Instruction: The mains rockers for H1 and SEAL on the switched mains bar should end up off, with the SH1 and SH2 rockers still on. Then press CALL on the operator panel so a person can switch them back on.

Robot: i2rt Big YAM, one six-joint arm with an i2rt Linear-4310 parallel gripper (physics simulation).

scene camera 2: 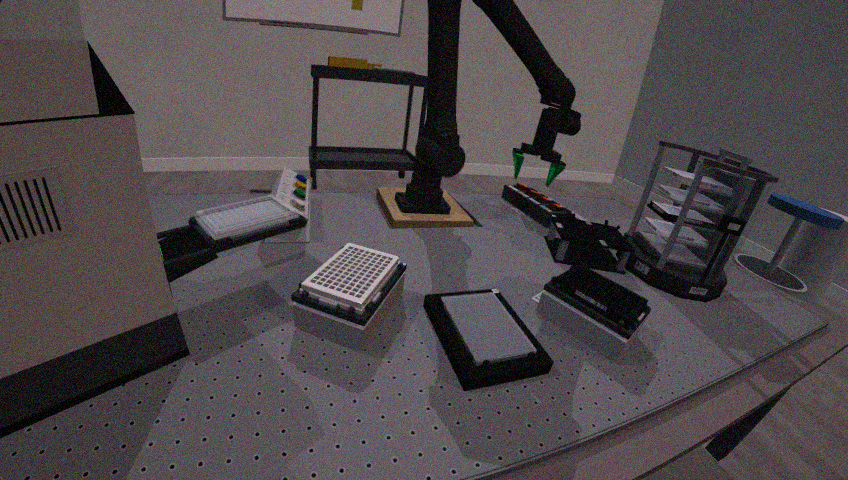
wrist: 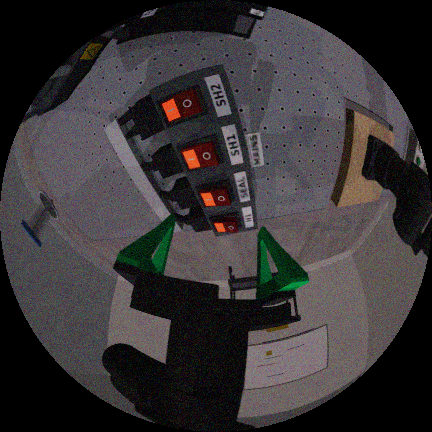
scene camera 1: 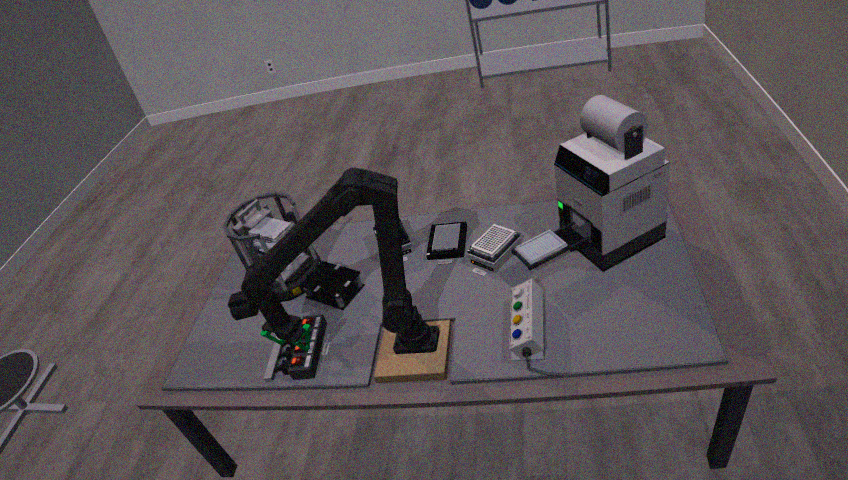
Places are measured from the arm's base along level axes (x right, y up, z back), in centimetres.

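Where they show: gripper, fingertip midpoint: point(scene camera 2: 531, 182) point(wrist: 217, 223) point(scene camera 1: 295, 346); arm's base at its link origin: point(scene camera 2: 421, 206) point(wrist: 377, 158) point(scene camera 1: 417, 341).
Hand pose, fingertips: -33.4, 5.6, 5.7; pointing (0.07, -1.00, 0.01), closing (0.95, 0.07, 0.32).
Observation:
Things, the pixels of their top centre, and the offset from my fingertips, as dx, dy, dz. "pt": a spot on its surface instead.
- switched mains bar at a spot on its surface: point(wrist: 199, 129) pt +0.0, -3.0, -9.1
- SH1 at its top centre: point(wrist: 198, 158) -0.4, -1.7, -6.8
- SEAL at its top centre: point(wrist: 215, 200) +0.0, -1.7, -1.8
- H1 at its top centre: point(wrist: 225, 228) point(scene camera 1: 295, 359) +0.5, -1.7, +3.2
- operator panel at its top centre: point(scene camera 2: 288, 181) point(scene camera 1: 525, 307) +63.9, +1.4, -10.0
- black tray holder at its top centre: point(scene camera 2: 593, 224) point(scene camera 1: 327, 274) +2.0, +0.6, -29.0
- plate carousel at a spot on its surface: point(scene camera 2: 650, 202) pt -11.1, +7.1, -31.0
- large instrument at its top centre: point(scene camera 1: 609, 105) +90.4, +38.6, -46.2
The switched mains bar point(scene camera 1: 321, 333) point(scene camera 2: 528, 203) point(wrist: 199, 129) lies at the table's left in scene camera 1. In the wrist view its rockers SH2 point(wrist: 181, 105), SH1 point(wrist: 200, 156), SEAL point(wrist: 215, 198) and H1 point(wrist: 225, 227) each show a bright orange I half and a dark red O half. My gripper point(scene camera 1: 290, 340) point(scene camera 2: 532, 180) point(wrist: 217, 223) is open and empty, above the bar, fingers pointing down. The operator panel point(scene camera 1: 534, 318) point(scene camera 2: 285, 185) stands right of the arm base in scene camera 1, with white, green, yellow and blue buttons; its labels are unreadable.
A black tray holder point(scene camera 1: 324, 297) point(scene camera 2: 580, 249) and a plate carousel point(scene camera 2: 649, 202) stand behind the bar. Black cable plugs point(wrist: 165, 161) sit along the bar's side. The wooden arm base point(scene camera 1: 410, 369) point(scene camera 2: 428, 222) is to its right. A large instrument point(scene camera 1: 630, 202) stands at the back right.

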